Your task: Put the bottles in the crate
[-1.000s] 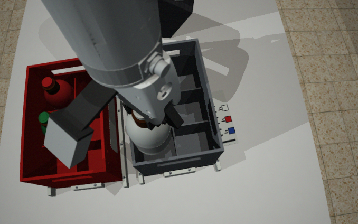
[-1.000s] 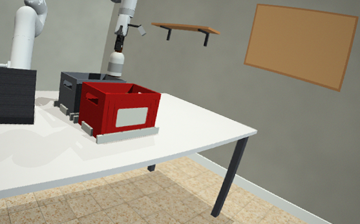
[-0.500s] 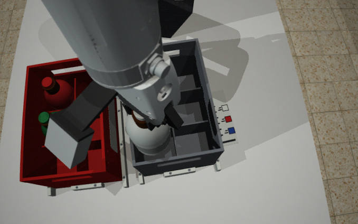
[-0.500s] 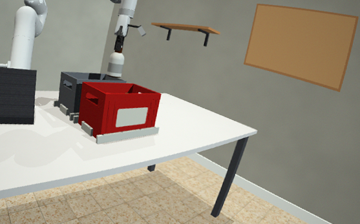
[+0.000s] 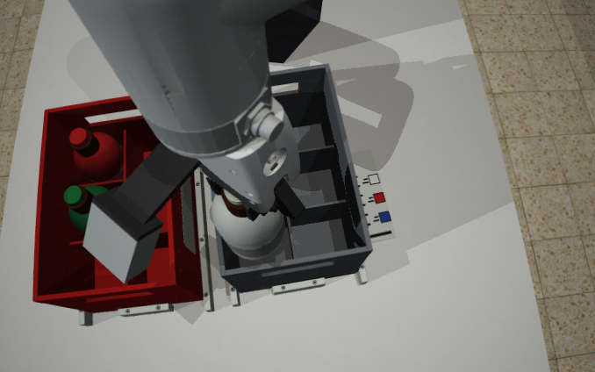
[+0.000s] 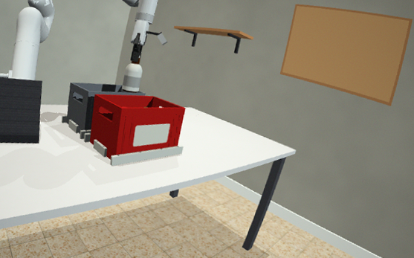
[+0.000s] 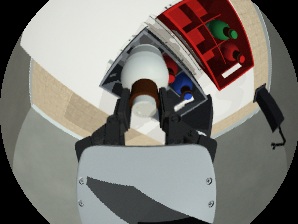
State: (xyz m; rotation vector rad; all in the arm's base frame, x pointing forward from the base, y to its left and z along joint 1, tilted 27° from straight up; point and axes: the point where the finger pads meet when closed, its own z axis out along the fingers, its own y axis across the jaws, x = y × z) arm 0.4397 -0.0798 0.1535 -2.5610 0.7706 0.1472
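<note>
Now: the white-label bottle 7 cm below my hand. From my hand the other things lie so: grey crate (9 cm behind, 2 cm to the left, 24 cm below); blue bottle (17 cm behind, 4 cm to the right, 23 cm below); green bottle (3 cm behind, 26 cm to the right, 23 cm below).
</note>
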